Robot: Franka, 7 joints.
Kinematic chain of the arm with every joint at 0, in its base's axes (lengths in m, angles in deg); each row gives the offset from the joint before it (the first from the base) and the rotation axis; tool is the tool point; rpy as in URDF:
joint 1: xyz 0 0 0.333 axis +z
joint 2: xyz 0 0 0 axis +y
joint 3: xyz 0 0 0.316 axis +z
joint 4: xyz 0.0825 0 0 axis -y
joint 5: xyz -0.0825 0 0.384 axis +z
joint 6: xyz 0 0 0 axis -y
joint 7: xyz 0.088 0 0 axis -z
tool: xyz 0 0 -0.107 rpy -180 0 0
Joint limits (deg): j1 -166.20..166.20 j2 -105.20..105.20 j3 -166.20..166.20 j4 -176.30..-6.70 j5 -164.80..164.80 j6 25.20..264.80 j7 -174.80..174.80
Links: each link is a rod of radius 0.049 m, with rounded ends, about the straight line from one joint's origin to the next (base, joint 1, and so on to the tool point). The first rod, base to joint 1, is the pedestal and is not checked.
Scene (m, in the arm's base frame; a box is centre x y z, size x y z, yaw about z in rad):
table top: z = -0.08
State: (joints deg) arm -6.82 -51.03 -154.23 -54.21 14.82 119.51 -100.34
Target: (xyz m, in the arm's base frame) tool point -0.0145 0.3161 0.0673
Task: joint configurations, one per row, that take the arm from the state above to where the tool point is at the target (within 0.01 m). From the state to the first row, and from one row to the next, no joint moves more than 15 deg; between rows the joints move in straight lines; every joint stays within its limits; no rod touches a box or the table.
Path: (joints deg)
1: -20.16 -49.70 -155.94 -64.84 10.75 113.76 -100.34
2: -33.51 -48.37 -157.65 -75.47 6.68 108.00 -100.34
3: -46.85 -47.04 -159.36 -86.11 2.61 102.25 -100.34
4: -60.19 -45.70 -161.07 -96.74 -1.47 96.49 -100.34
5: -73.54 -44.37 -162.78 -107.37 -5.54 90.74 -100.34
6: -86.88 -43.04 -164.49 -118.00 -9.61 84.99 -100.34
7: -100.23 -41.71 -166.20 -128.64 -13.68 79.23 -100.34

